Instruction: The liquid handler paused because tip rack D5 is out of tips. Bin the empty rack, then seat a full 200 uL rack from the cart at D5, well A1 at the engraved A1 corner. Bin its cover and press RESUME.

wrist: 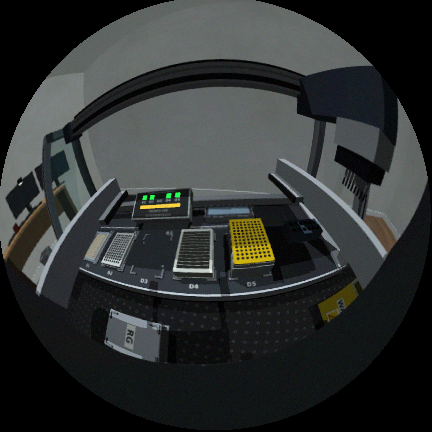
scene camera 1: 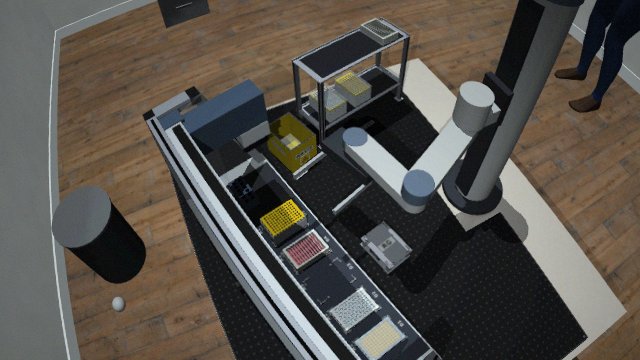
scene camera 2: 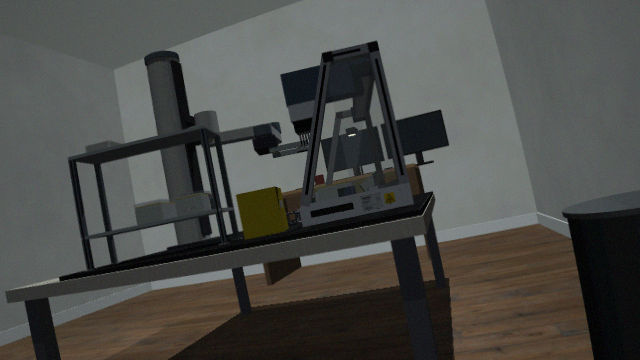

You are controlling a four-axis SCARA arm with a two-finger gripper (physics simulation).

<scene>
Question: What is the gripper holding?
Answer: Nothing.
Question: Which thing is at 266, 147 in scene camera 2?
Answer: The gripper.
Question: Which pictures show the gripper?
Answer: The wrist view, scene camera 1 and scene camera 2: all of them.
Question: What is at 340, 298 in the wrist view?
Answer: A yellow waste bin.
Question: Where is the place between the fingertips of the gripper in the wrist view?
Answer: At 194, 171
</scene>
